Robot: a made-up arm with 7 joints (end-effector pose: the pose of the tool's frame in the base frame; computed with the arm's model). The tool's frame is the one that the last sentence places. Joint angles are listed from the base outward.
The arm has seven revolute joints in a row. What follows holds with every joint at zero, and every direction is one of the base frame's. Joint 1 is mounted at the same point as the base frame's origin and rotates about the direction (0.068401, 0.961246, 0.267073). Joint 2 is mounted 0.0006 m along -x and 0.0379 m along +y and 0.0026 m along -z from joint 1 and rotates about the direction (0.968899, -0.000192, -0.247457). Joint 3 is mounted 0.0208 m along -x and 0.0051 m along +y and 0.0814 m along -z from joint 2 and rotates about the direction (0.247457, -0.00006, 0.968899). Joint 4 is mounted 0.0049 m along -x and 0.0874 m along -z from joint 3 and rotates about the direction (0.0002, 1, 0.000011). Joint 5 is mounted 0.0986 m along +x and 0.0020 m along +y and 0.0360 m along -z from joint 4 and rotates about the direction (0.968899, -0.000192, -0.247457). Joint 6 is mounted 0.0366 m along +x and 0.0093 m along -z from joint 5 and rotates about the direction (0.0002, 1, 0.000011). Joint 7 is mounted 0.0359 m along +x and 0.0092 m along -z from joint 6 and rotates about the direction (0.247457, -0.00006, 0.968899). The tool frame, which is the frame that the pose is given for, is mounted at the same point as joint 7; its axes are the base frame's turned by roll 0.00, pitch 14.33 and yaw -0.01 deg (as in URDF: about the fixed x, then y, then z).
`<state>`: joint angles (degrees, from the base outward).
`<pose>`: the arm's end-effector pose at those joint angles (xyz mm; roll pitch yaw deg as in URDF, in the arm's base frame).
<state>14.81 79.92 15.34 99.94 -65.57 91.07 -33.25</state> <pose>-85.2 328.8 -59.0 135.54 81.87 -115.76</pose>
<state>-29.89 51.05 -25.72 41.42 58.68 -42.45 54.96</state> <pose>206.1 180.9 -199.4 91.38 -12.81 -39.23</pose>
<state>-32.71 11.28 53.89 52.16 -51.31 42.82 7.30</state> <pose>184.2 148.8 -265.7 -95.02 50.28 -13.63</pose>
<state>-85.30 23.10 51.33 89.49 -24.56 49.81 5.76</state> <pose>333.0 68.8 -99.1 -80.78 40.98 -42.02</pose>
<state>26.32 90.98 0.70 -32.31 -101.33 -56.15 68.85</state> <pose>133.8 153.9 -66.3 -25.20 17.19 56.33</pose>
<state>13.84 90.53 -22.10 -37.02 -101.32 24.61 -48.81</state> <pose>89.1 117.3 -126.5 -76.18 6.38 -91.99</pose>
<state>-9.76 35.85 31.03 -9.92 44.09 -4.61 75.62</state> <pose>170.7 201.3 -76.0 -43.17 -78.73 142.51</pose>
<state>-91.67 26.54 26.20 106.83 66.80 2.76 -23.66</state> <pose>336.1 91.5 -93.5 47.92 46.92 -7.93</pose>
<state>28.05 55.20 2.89 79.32 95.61 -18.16 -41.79</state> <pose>-142.2 316.9 -157.7 -116.59 5.00 151.71</pose>
